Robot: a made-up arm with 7 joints.
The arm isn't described. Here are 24 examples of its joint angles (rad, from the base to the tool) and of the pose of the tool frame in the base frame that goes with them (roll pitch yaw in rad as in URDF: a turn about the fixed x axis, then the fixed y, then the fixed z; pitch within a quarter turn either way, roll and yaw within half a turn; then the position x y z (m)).
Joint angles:
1: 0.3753 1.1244 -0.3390 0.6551 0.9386 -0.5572 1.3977
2: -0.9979 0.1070 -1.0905 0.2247 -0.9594 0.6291 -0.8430
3: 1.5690 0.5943 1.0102 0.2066 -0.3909 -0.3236 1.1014
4: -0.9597 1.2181 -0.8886 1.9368 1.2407 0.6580 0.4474
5: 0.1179 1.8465 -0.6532 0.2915 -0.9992 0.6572 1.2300
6: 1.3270 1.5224 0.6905 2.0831 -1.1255 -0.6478 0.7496
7: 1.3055 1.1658 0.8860 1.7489 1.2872 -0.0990 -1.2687
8: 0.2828 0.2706 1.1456 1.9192 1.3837 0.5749 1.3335
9: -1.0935 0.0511 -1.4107 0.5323 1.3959 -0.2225 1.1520
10: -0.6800 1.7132 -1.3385 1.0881 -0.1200 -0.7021 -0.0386
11: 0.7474 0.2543 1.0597 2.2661 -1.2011 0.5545 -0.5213
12: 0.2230 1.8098 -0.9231 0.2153 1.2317 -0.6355 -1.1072
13: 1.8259 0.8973 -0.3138 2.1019 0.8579 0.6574 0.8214
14: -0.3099 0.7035 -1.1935 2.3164 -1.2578 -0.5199 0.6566
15: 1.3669 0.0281 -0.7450 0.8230 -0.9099 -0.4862 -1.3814
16: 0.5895 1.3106 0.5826 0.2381 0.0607 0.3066 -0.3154
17: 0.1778 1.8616 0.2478 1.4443 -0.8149 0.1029 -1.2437
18: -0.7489 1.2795 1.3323 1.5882 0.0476 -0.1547 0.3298
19: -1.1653 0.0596 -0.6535 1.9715 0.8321 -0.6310 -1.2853
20: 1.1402 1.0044 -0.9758 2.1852 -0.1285 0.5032 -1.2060
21: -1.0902 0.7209 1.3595 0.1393 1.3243 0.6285 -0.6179
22: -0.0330 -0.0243 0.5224 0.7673 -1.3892 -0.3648 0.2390
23: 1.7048 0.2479 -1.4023 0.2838 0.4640 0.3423 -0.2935
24: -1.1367 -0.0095 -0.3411 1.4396 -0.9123 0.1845 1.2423
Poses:
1: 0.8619 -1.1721 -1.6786 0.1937 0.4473 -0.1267
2: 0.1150 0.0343 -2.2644 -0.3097 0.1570 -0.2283
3: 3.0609 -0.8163 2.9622 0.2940 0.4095 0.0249
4: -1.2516 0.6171 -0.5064 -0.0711 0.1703 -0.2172
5: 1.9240 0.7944 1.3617 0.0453 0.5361 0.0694
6: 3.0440 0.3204 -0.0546 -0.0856 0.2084 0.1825
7: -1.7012 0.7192 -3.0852 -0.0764 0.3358 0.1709
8: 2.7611 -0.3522 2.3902 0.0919 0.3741 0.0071
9: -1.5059 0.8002 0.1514 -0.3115 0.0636 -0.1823
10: -0.4817 -0.1297 -1.6465 -0.0646 0.4502 -0.1553
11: -2.6964 -1.1378 -0.9623 0.0409 0.3142 0.0845
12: 3.0744 -0.3436 -0.8413 0.0178 0.5423 0.0572
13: 1.7216 -0.2088 -2.8443 0.0206 0.1518 0.2027
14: 1.0948 -0.3244 2.8787 0.0295 0.0384 -0.1145
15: -3.0348 0.3073 -2.5254 0.3346 0.0551 0.0589
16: 1.1452 -1.1406 0.5555 0.0763 0.5375 -0.0316
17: -2.5951 0.8359 -0.7318 0.2014 0.3217 0.1448
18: 1.8380 -0.1574 -1.5424 0.1584 0.3709 0.0896
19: 0.1612 -0.3533 1.3497 0.0018 0.0357 -0.1845
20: 3.0829 -0.0915 -2.1742 0.1751 0.0944 0.0369
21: 0.7061 -0.6050 2.1388 -0.2347 0.4398 -0.1300
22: 0.5454 -0.3930 -1.1682 0.1293 0.2348 -0.3282
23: 1.8358 -0.6434 -1.3098 0.3771 0.1924 0.0619
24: -1.1870 -0.2601 -1.0023 -0.0755 0.0830 -0.2747
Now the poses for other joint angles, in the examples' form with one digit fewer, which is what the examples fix.
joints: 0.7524 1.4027 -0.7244 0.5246 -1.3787 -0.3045 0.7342
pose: -0.089 1.088 -1.599 0.156 0.500 -0.039
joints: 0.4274 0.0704 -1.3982 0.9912 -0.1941 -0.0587 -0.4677
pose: 1.360 -0.770 -2.220 0.153 -0.010 -0.254
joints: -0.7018 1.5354 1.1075 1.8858 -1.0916 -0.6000 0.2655
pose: 0.841 1.183 -2.523 0.201 0.251 0.085
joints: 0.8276 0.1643 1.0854 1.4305 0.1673 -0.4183 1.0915
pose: 2.952 -0.434 -2.774 0.184 0.394 -0.023
